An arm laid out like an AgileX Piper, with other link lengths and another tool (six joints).
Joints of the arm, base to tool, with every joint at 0 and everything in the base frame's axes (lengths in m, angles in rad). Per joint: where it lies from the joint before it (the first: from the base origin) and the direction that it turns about. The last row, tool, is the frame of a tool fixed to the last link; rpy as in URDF.
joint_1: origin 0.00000 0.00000 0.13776 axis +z
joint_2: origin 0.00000 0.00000 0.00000 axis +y
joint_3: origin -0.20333 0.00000 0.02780 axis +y
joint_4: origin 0.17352 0.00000 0.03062 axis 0.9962 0 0.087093
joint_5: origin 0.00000 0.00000 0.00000 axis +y
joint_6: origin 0.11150 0.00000 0.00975 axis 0.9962 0 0.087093
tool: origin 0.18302 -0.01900 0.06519 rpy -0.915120 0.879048 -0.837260
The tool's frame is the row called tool.
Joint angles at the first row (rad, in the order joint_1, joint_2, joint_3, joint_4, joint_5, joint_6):
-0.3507, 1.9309, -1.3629, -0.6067, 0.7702, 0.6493
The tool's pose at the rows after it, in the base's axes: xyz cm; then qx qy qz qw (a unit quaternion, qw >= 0):
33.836 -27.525 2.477 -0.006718 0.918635 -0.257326 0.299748
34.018 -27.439 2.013 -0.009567 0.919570 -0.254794 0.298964
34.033 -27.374 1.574 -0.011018 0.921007 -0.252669 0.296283
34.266 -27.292 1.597 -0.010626 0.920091 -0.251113 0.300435
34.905 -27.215 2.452 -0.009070 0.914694 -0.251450 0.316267
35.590 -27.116 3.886 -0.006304 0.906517 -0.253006 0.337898
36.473 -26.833 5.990 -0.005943 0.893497 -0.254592 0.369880
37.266 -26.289 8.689 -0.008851 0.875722 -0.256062 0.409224
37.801 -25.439 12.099 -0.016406 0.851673 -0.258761 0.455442
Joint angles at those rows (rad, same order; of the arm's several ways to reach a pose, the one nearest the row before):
-0.3507, 1.9421, -1.3637, -0.6090, 0.7509, 0.6494
-0.3506, 1.9561, -1.3636, -0.6105, 0.7393, 0.6497
-0.3506, 1.9679, -1.3636, -0.6108, 0.7342, 0.6499
-0.3506, 1.9681, -1.3637, -0.6075, 0.7257, 0.6502
-0.3504, 1.9490, -1.3630, -0.6020, 0.7096, 0.6508
-0.3505, 1.9131, -1.3576, -0.5945, 0.6921, 0.6510
-0.3505, 1.8548, -1.3361, -0.5876, 0.6570, 0.6510
-0.3506, 1.7714, -1.2927, -0.5818, 0.6065, 0.6494
-0.3505, 1.6591, -1.2268, -0.5794, 0.5424, 0.6451

